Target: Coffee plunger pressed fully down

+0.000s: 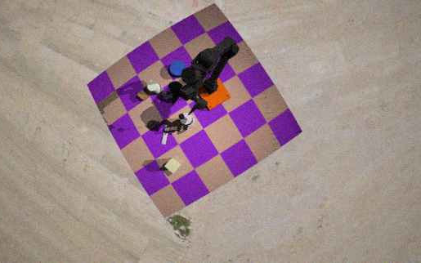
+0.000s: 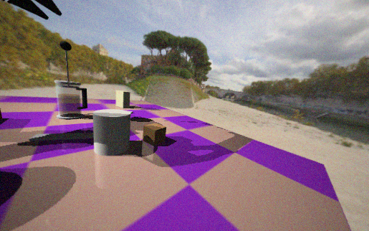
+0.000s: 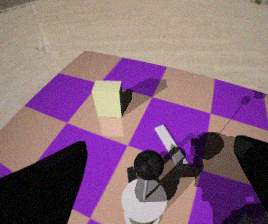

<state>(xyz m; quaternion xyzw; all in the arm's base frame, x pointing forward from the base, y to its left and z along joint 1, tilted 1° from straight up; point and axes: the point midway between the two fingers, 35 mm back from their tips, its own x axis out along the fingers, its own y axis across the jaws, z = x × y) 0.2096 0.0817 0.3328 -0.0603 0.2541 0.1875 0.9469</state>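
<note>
Now: the coffee press 40 mm ahead of my gripper tip, 20 mm to the left of it and 220 mm below it. From my gripper tip the other things lie so: brown cube (220 mm ahead, 340 mm to the right, 330 mm below); cream block (290 mm ahead, 220 mm to the left, 300 mm below).
</note>
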